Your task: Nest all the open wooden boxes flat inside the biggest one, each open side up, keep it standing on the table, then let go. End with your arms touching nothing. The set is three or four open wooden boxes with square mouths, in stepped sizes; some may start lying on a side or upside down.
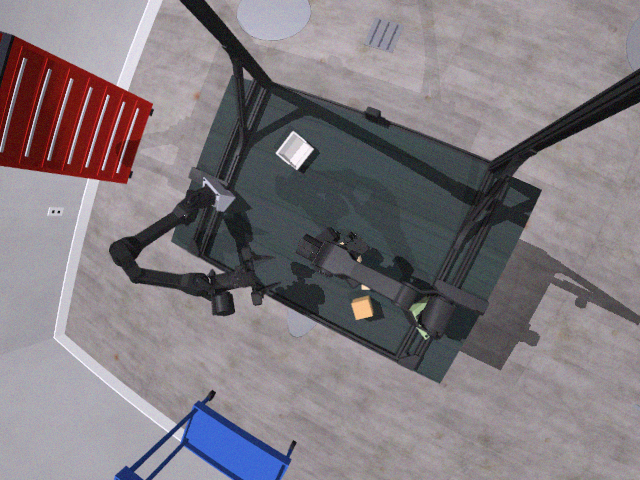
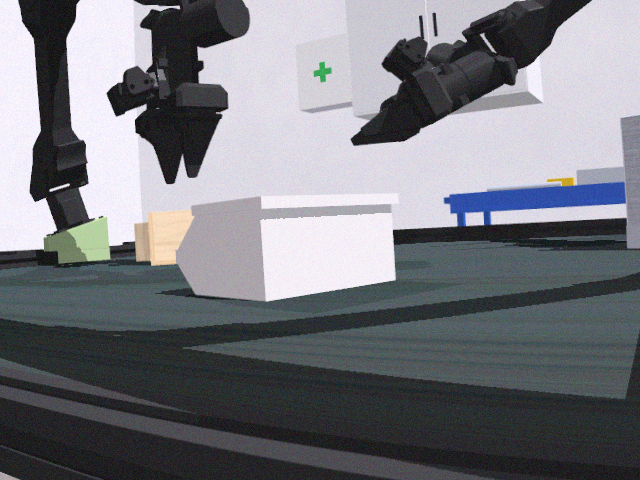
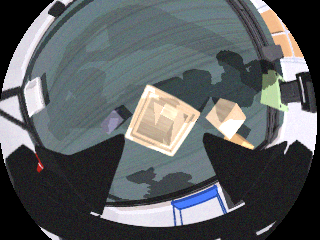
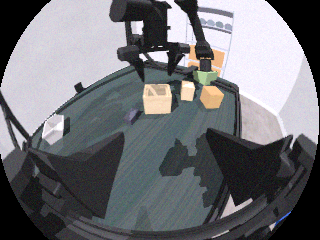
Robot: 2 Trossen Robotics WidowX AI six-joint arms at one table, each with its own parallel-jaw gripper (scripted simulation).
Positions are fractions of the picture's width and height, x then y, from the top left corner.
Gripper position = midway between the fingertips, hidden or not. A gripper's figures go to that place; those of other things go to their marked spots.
Labels:
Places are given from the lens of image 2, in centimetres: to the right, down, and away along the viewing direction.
left gripper (image 2: 0.28,0.38): -17, -7, 74
right gripper (image 2: 0.56,0.29): 5, -13, 76
white bin (image 2: 0.41,0.52): -3, 0, 30

